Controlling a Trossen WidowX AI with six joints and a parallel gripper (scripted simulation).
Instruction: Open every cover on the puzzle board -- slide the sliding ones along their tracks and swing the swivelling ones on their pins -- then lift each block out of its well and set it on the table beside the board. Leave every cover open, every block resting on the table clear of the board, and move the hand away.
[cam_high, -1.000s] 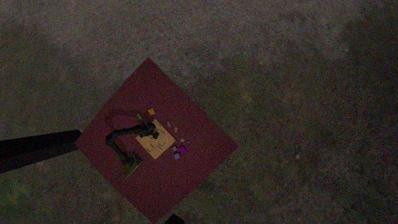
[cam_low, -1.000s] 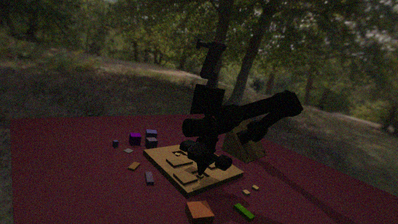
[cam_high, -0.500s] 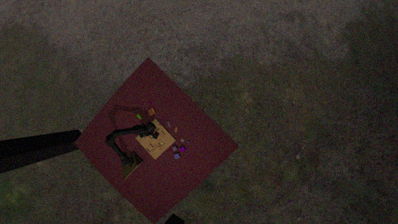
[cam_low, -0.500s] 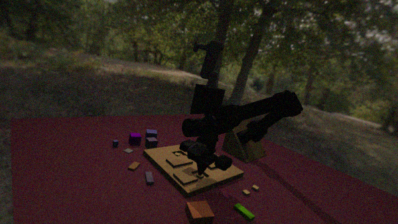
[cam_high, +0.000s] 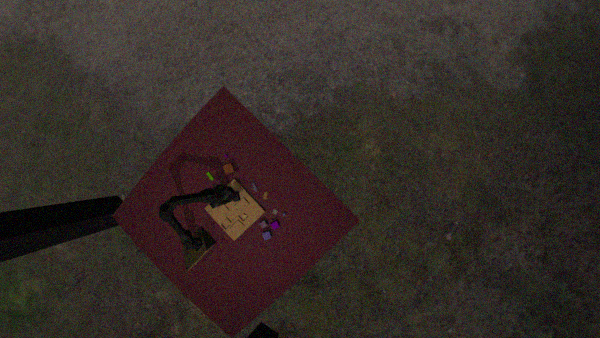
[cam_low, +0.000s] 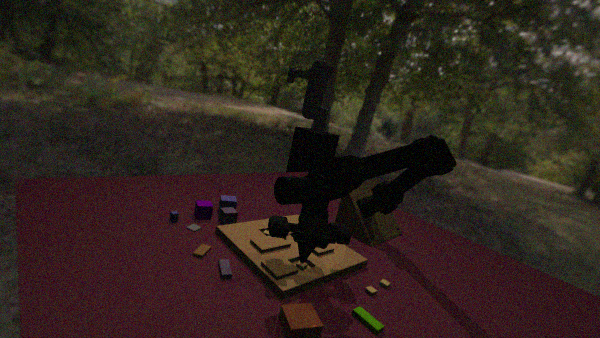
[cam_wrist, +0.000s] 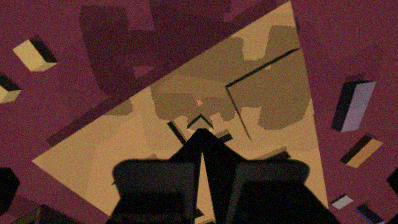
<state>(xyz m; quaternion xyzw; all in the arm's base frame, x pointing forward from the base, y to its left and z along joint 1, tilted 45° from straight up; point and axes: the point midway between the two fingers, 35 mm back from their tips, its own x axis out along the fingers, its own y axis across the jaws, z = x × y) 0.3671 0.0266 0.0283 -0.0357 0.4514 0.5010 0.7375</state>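
The dark block is 29 cm to the right of my gripper tip. The rest, counted from my gripper tip: green bar (19 cm to the left, 2 cm below, 2 cm ahead); orange block (14 cm ahead, 12 cm to the left, 1 cm below); grey bar (15 cm ahead, 9 cm to the right, 2 cm below).
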